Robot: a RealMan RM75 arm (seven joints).
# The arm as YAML. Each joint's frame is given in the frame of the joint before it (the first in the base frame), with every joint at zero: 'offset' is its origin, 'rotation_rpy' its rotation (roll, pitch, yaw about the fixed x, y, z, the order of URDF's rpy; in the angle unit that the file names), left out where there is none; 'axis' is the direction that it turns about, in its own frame. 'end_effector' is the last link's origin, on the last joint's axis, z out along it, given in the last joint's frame.
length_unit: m
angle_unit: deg
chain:
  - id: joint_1
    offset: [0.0, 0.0, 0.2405]
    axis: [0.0, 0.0, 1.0]
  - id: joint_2
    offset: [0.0, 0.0, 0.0]
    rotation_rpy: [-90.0, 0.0, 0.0]
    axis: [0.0, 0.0, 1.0]
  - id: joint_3
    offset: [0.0, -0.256, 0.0]
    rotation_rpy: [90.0, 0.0, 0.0]
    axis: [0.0, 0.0, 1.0]
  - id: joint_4
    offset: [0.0, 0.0, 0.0]
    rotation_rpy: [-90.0, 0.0, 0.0]
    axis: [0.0, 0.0, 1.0]
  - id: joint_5
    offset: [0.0, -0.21, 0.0]
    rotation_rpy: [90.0, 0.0, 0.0]
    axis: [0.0, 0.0, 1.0]
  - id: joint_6
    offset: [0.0, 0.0, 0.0]
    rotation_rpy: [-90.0, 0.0, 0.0]
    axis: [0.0, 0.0, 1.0]
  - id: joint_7
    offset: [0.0, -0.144, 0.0]
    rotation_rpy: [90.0, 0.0, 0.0]
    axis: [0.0, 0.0, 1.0]
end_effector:
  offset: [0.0, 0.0, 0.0]
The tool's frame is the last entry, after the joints.
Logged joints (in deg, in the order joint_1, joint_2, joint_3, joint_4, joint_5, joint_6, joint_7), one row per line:
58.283 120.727 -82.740 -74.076 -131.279 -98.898 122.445
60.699 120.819 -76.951 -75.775 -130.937 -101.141 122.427
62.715 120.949 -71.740 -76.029 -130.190 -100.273 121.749
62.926 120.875 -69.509 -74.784 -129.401 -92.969 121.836
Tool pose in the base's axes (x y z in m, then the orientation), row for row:
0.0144 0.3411 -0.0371 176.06 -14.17 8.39
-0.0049 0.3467 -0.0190 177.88 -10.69 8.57
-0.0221 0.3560 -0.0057 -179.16 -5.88 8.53
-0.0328 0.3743 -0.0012 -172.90 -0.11 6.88
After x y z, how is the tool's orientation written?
As angles about the fixed x, y, z axes (roll, pitch, yaw), in degrees.
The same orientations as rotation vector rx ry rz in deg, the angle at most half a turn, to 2 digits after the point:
175.32 12.11 22.23
177.42 12.98 16.84
-178.00 -13.34 -9.04
-172.59 -10.39 0.48

